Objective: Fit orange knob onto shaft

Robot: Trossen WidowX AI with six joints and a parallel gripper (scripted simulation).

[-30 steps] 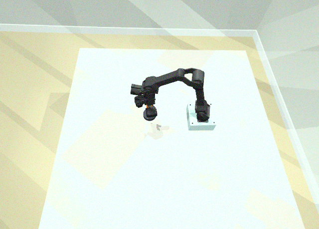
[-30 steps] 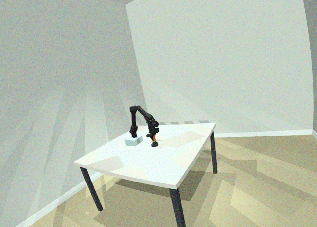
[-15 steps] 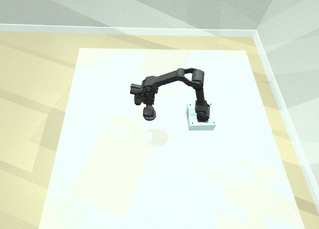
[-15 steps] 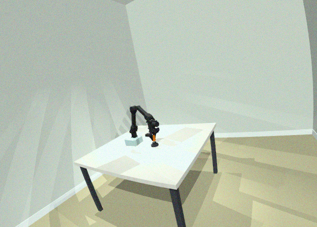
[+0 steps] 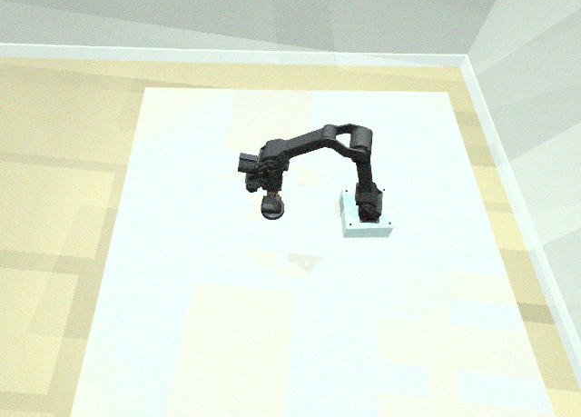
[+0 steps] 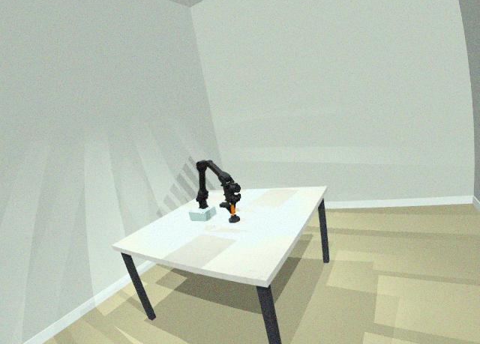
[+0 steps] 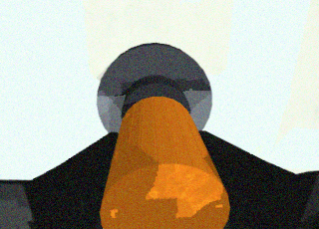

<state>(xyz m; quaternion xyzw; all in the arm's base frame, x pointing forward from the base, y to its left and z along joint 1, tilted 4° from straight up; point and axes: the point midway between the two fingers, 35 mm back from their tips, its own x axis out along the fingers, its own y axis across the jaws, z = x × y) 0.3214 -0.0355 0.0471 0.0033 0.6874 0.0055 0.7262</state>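
The round pedestal is 40 mm below my gripper tip. Round my gripper tip: orange knob: 30 mm above.
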